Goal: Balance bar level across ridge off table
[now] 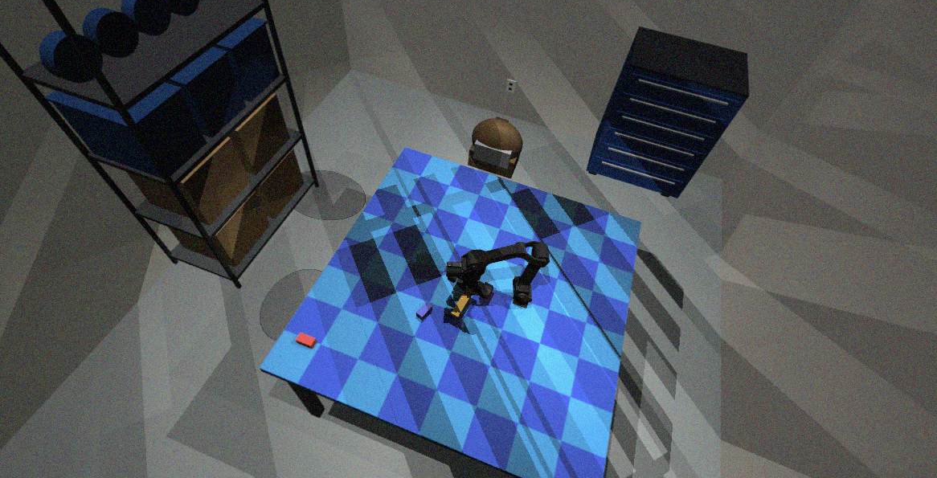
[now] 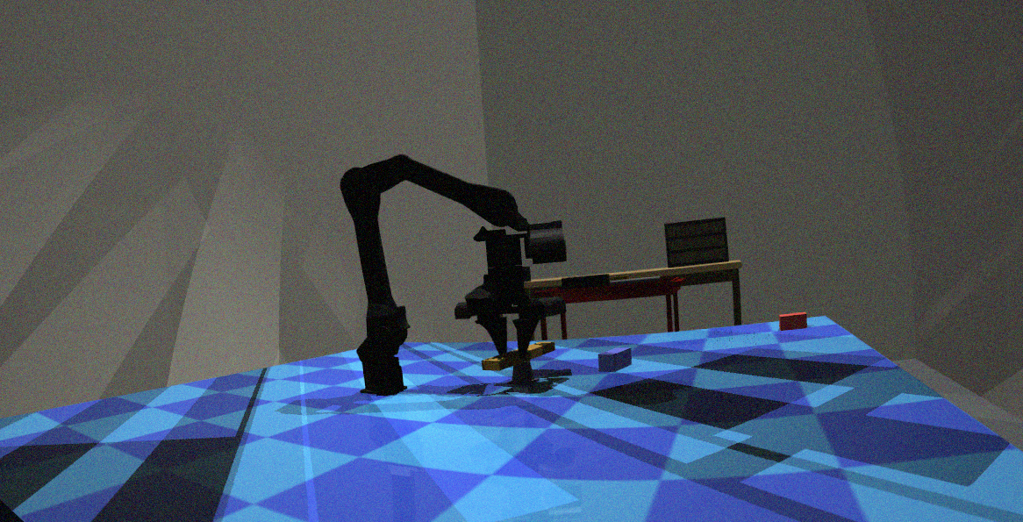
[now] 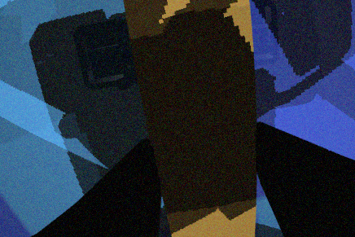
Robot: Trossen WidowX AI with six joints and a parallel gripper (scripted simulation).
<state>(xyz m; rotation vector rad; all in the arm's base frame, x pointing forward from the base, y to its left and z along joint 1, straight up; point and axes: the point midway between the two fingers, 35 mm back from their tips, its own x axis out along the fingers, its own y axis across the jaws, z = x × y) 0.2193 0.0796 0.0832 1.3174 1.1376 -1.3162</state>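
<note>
Right now the bar is 30 mm to the left of my gripper tip. Also, from my gripper tip: purple block 150 mm ahead, 130 mm to the left, 30 mm below; then red block 520 mm ahead, 420 mm to the left, 30 mm below.
</note>
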